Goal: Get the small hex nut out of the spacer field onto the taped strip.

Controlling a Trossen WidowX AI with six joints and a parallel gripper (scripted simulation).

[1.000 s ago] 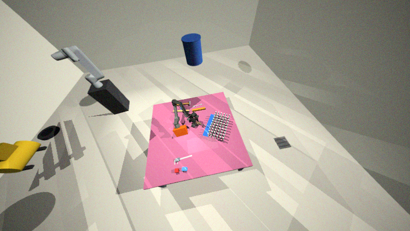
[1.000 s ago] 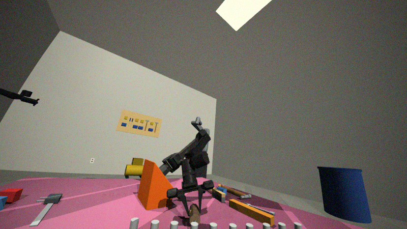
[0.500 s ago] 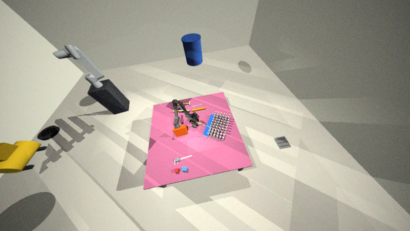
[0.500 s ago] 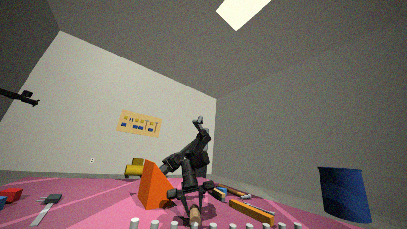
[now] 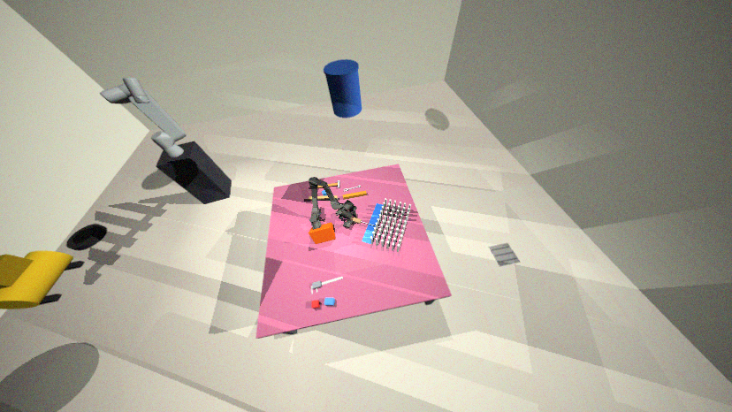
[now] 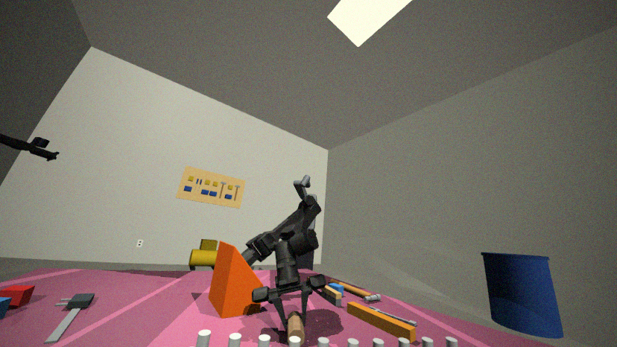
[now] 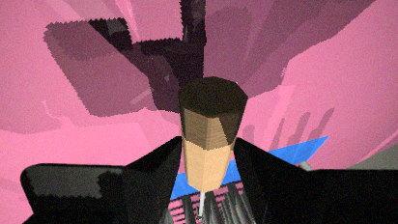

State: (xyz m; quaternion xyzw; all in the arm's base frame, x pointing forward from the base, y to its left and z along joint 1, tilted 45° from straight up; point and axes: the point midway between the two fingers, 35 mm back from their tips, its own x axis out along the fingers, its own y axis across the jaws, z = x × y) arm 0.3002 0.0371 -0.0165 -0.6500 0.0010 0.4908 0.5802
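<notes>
Now: the blue taped strip 140 mm ahead of my gripper tip, 50 mm to the right of it and 40 mm below it. From my gripper tip the other things lie so: orange bar: 280 mm to the left, 70 mm ahead, 20 mm below; red cube: 540 mm to the right, 430 mm behind, 20 mm below.
</notes>
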